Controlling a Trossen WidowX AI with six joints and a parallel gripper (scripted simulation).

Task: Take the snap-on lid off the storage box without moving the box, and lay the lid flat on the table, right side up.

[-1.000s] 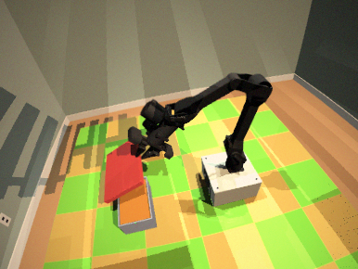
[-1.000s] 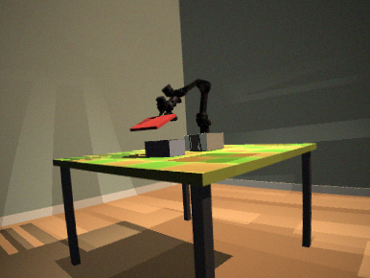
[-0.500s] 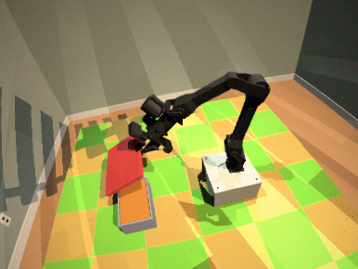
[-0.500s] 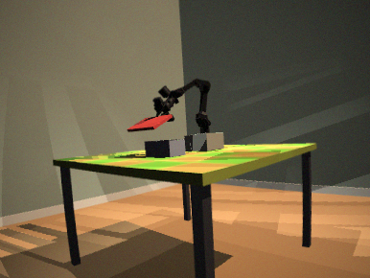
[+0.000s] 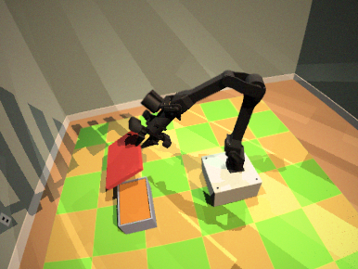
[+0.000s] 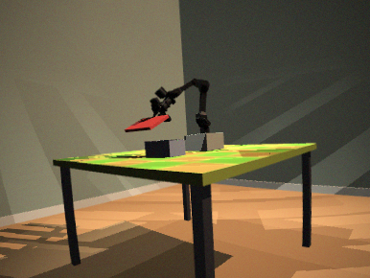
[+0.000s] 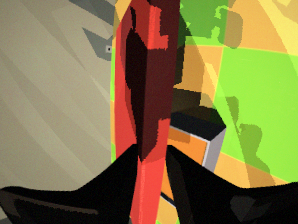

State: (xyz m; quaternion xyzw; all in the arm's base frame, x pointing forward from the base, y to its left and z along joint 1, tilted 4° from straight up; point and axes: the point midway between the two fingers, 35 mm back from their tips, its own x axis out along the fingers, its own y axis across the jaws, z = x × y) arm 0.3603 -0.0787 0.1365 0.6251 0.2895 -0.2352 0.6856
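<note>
Now: the red lid 70 mm ahead of my gripper tip, 30 mm below it and 10 mm to the left of it. The rest, counted from my gripper tip: grey storage box: 180 mm below, 150 mm to the left, 50 mm ahead.
</note>
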